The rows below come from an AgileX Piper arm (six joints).
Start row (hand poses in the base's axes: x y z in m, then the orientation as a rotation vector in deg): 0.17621, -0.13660, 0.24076, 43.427, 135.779, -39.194
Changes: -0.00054, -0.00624, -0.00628, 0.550, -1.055, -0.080; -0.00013, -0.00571, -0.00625, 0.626, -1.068, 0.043; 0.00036, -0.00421, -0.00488, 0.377, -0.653, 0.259; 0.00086, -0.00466, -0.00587, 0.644, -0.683, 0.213; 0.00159, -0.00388, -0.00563, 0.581, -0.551, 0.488; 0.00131, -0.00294, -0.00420, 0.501, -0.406, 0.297; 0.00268, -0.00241, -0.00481, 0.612, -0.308, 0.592; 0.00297, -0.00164, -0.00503, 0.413, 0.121, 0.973; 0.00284, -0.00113, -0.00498, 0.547, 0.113, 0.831; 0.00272, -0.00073, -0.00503, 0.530, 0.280, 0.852
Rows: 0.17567, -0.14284, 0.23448, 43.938, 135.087, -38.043; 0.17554, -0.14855, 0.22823, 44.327, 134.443, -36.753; 0.17590, -0.15276, 0.22335, 44.275, 134.099, -35.874; 0.17676, -0.15742, 0.21748, 44.401, 133.840, -34.702; 0.17835, -0.16130, 0.21185, 44.145, 133.734, -33.553; 0.17966, -0.16424, 0.20765, 44.064, 133.669, -32.653; 0.18234, -0.16665, 0.20284, 43.665, 133.815, -31.551; 0.18531, -0.16829, 0.19781, 42.666, 134.357, -30.722; 0.18815, -0.16942, 0.19283, 41.897, 134.905, -29.796; 0.19087, -0.17015, 0.18780, 41.075, 135.597, -28.957
